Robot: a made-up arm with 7 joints. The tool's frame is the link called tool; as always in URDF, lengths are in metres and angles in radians. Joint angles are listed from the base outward.
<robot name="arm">
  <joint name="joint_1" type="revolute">
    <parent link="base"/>
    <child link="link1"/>
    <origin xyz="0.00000 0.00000 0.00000"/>
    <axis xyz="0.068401 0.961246 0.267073"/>
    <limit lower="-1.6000" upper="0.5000"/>
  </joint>
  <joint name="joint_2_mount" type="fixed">
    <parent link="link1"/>
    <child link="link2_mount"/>
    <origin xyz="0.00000 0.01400 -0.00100"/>
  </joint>
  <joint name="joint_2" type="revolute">
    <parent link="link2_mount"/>
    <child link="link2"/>
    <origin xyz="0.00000 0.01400 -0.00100"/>
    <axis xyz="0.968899 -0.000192 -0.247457"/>
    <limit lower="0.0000" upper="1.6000"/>
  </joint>
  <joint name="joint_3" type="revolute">
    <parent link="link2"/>
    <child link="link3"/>
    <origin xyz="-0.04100 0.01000 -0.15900"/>
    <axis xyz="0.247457 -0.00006 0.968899"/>
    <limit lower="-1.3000" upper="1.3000"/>
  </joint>
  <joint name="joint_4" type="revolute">
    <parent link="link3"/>
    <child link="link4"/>
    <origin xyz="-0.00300 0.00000 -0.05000"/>
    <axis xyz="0.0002 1 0.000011"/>
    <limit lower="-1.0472" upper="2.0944"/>
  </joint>
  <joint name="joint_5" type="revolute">
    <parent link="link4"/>
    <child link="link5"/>
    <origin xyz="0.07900 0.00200 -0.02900"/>
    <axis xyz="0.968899 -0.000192 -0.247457"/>
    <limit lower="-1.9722" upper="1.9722"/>
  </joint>
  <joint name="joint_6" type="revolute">
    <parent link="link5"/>
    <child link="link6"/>
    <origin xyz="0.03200 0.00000 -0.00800"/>
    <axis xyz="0.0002 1 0.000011"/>
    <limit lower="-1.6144" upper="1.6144"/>
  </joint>
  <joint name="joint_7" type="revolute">
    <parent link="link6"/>
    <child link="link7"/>
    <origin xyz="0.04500 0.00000 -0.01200"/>
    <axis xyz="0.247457 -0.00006 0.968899"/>
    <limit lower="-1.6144" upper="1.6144"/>
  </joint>
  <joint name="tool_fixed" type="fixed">
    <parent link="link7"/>
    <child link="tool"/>
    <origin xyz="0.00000 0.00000 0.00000" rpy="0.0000 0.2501 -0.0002"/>
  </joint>
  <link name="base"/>
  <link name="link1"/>
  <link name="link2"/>
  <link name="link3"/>
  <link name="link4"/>
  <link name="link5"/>
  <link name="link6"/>
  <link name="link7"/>
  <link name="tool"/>
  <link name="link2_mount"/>
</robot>
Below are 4 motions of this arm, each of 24 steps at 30 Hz.
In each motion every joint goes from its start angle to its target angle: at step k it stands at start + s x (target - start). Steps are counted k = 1, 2, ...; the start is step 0. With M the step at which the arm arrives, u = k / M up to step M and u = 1 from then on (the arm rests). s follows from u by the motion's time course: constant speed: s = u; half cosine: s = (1 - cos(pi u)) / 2; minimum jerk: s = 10 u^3 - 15 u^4 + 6 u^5.
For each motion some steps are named. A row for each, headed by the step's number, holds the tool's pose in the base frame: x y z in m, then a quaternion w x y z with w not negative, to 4 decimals.
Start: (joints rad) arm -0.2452 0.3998 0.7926 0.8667 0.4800 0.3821 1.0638
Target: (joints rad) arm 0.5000 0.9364 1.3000 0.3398 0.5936 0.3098 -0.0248
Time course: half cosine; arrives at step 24
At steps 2, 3, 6, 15, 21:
2: 0.0672 0.2396 -0.2926 0.4685 0.4183 0.3949 0.6705
3: 0.0624 0.2446 -0.2892 0.4683 0.4183 0.3949 0.6706
6: 0.0388 0.2691 -0.2696 0.4683 0.4211 0.3934 0.6698
15: -0.0425 0.3467 -0.1239 0.4854 0.4995 0.3700 0.6148
21: -0.0482 0.3544 -0.0406 0.4933 0.5674 0.3683 0.5468

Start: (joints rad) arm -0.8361 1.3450 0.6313 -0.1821 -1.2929 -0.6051 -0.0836
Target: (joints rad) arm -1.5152 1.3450 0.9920 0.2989 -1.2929 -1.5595 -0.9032
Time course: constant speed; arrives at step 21
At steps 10, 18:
10: 0.0544 0.2559 0.1406 0.2317 0.1260 -0.9645 -0.0157
18: 0.0353 0.2811 0.1167 0.0306 -0.2183 0.9580 -0.1836

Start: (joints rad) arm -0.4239 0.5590 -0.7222 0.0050 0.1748 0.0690 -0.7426
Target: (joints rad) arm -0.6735 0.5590 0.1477 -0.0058 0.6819 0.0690 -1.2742
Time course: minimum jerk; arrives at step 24
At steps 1, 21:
1: 0.1747 0.0403 -0.2243 0.6692 0.3441 0.1428 -0.6429
21: 0.2522 0.1362 -0.0909 0.7297 0.5405 0.1715 -0.3821

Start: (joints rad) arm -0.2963 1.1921 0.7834 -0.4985 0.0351 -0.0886 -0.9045
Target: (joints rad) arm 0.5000 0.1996 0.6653 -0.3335 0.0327 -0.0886 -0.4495
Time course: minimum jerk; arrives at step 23
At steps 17, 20, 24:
17: 0.0101 0.1970 -0.1629 0.9419 0.3064 0.1368 0.0177
20: -0.0147 0.1851 -0.1771 0.9453 0.2654 0.1799 0.0598
24: -0.0194 0.1827 -0.1793 0.9452 0.2580 0.1879 0.0679

